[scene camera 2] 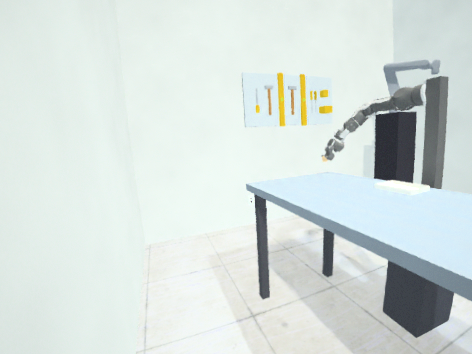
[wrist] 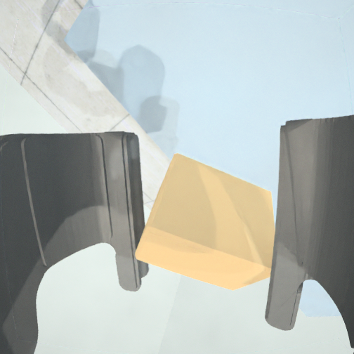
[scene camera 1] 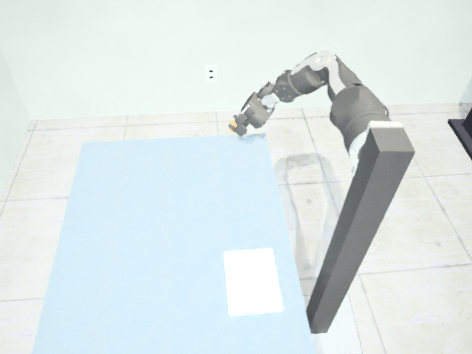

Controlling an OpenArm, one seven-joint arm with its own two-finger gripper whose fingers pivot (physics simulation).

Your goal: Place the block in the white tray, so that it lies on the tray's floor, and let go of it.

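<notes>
An orange block (scene camera 1: 232,127) (scene camera 2: 324,158) (wrist: 212,220) is held in the air between the two fingers, turned at an angle to them in the wrist view. My gripper (scene camera 1: 235,128) (scene camera 2: 326,157) (wrist: 204,215) is shut on it, above the far edge of the table in scene camera 1. In scene camera 2 a gap shows between the block and the table top. The white tray (scene camera 1: 252,282) (scene camera 2: 402,187) lies on the table near its right edge in scene camera 1, well apart from the gripper. The tray does not show in the wrist view.
The blue table (scene camera 1: 150,210) (scene camera 2: 320,200) carries the tray. A dark grey post (scene camera 1: 357,225) (scene camera 2: 435,135) bears the arm and stands beside the table, close to the tray's side. A tool board (scene camera 2: 255,115) hangs on the wall behind.
</notes>
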